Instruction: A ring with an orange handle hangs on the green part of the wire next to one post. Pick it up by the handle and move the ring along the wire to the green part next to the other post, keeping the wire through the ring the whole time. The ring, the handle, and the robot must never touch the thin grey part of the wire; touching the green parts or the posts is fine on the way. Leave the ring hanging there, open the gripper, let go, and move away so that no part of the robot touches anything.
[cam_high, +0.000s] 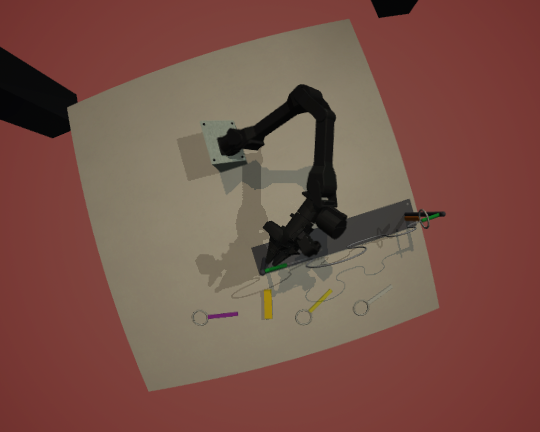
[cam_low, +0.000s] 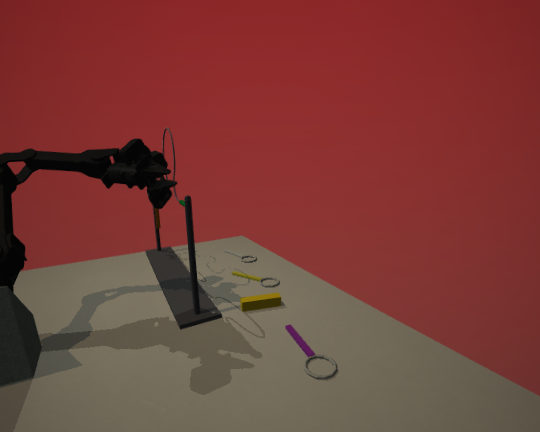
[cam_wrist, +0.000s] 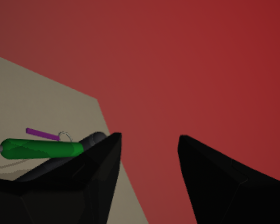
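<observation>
The orange-handled ring is 20 mm ahead of my gripper tip, 500 mm to the left of it and 130 mm below it. Round my gripper tip: purple-handled ring: 190 mm ahead, 290 mm to the right, 360 mm below; yellow-handled ring: 270 mm ahead, 90 mm to the left, 360 mm below; yellow block: 200 mm ahead, 60 mm to the right, 350 mm below.
</observation>
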